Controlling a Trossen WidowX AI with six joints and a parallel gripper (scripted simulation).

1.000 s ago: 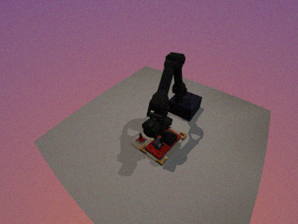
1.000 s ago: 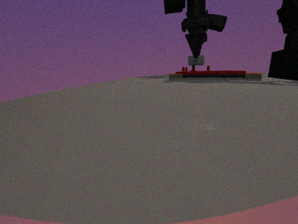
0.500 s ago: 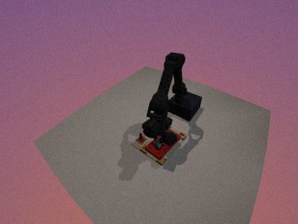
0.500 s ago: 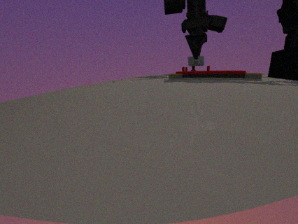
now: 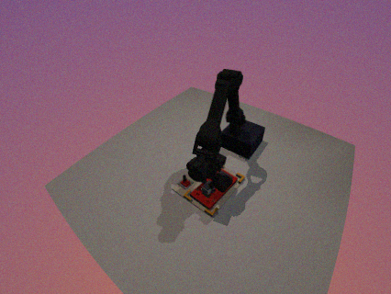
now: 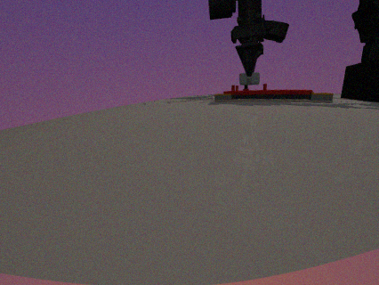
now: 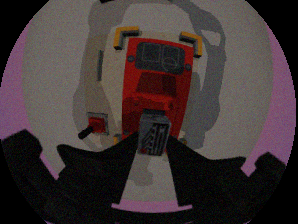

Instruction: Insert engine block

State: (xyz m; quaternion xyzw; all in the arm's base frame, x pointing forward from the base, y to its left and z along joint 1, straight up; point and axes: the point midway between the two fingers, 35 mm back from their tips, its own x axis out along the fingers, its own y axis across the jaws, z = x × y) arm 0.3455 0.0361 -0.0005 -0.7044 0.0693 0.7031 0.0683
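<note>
My gripper tip is now 1 cm above the grey engine block.
</note>
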